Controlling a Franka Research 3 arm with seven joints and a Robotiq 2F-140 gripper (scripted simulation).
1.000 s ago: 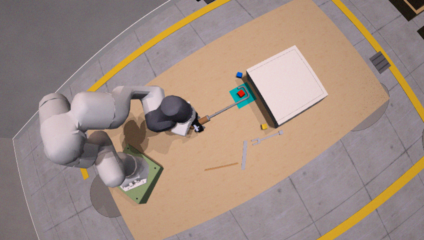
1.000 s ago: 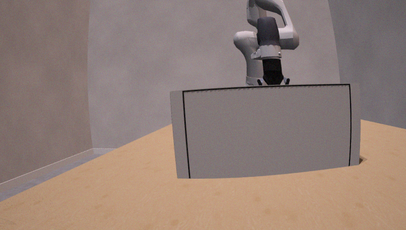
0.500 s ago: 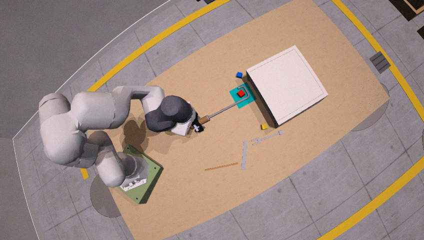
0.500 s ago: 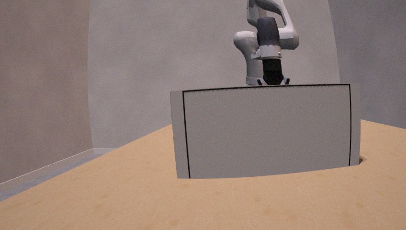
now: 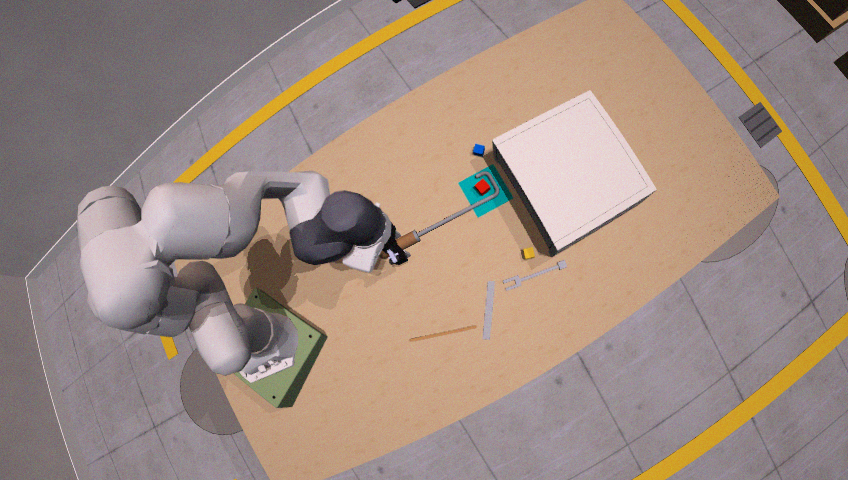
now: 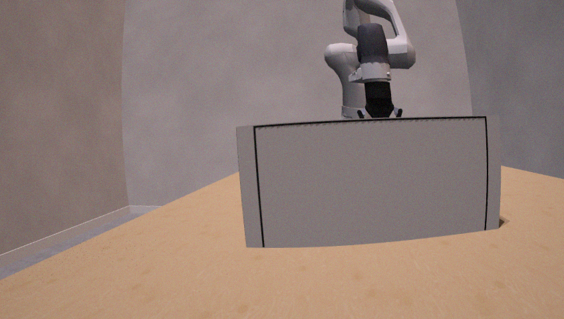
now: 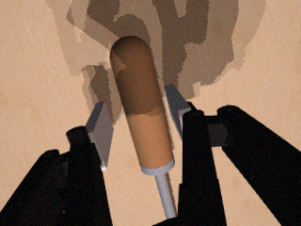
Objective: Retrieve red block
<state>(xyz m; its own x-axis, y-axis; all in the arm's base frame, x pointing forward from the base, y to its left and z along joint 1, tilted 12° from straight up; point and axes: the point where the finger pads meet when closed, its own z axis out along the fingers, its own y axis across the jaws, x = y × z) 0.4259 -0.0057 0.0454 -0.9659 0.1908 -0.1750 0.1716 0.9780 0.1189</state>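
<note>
Right now my hand is 13 cm short of the hook tool, 2 cm to the right of it and 2 cm above it. The rest, counted from my hand: red block (26 cm ahead, 1 cm to the right, 2 cm below); teal square (27 cm ahead, 2 cm to the right, 4 cm below); thin wooden stick (5 cm behind, 25 cm to the right, 3 cm below).
</note>
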